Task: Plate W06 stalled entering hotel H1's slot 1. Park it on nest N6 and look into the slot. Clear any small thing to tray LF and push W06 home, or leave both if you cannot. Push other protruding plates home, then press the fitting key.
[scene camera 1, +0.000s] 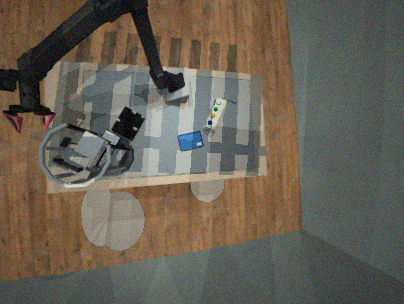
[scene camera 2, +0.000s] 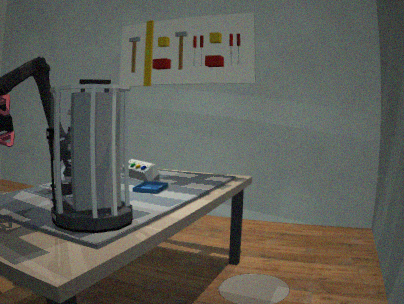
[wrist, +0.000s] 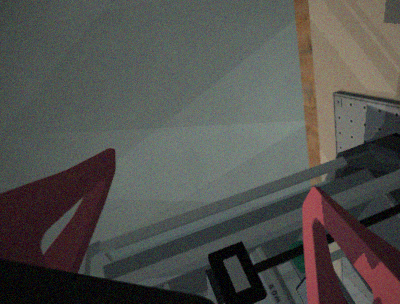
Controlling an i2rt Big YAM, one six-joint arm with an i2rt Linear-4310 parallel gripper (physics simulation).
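Places are measured from the arm's base along level axes (x ahead, y left, z up), in millimetres.
Pixels of known places: gripper, fingertip midpoint: [scene camera 1: 32, 130] [scene camera 2: 8, 130] [wrist: 212, 177]; arm's base, origin of the base link: [scene camera 1: 176, 83].
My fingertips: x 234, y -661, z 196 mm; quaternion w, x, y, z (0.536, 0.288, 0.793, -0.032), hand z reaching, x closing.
Ahead of a thing's pixels: the offset from my fingertips to its top centre. "spot": to the spot under its first point. Level surfaces: height alone.
My gripper [scene camera 1: 33, 125] [scene camera 2: 7, 121] [wrist: 212, 177] is open and empty, beside the upper left of the round caged hotel tower [scene camera 1: 41, 155] [scene camera 2: 93, 220] and above the table's height. In the wrist view, the tower's grey slats lie below and between the red fingers. A black square bracket {spot: 72 mm ahead, 96 mm left, 2 mm down} [wrist: 216, 263] shows at the bottom. A pale plate edge with a partly cut-off label {spot: 108 mm ahead, 178 mm left, 56 mm down} [wrist: 274, 292] is beside it, too little to identify. A small green thing {146 mm ahead, 181 mm left, 106 mm down} [wrist: 298, 257] is partly hidden by the right finger. The slot's inside, plate W06 and nest N6 cannot be made out.
A blue tray {129 mm ahead, 700 mm left, 255 mm down} [scene camera 1: 190, 141] [scene camera 2: 150, 187] lies mid-table. A white key box {12 mm back, 896 mm left, 189 mm down} [scene camera 1: 222, 105] [scene camera 2: 141, 173] with coloured buttons stands behind it. A black notched fixture {29 mm back, 336 mm left, 197 mm down} [scene camera 1: 128, 124] is beside the tower. The arm's base [scene camera 1: 177, 95] is at the table's rear. A perforated plate {272 mm down} [wrist: 344, 127] shows at right.
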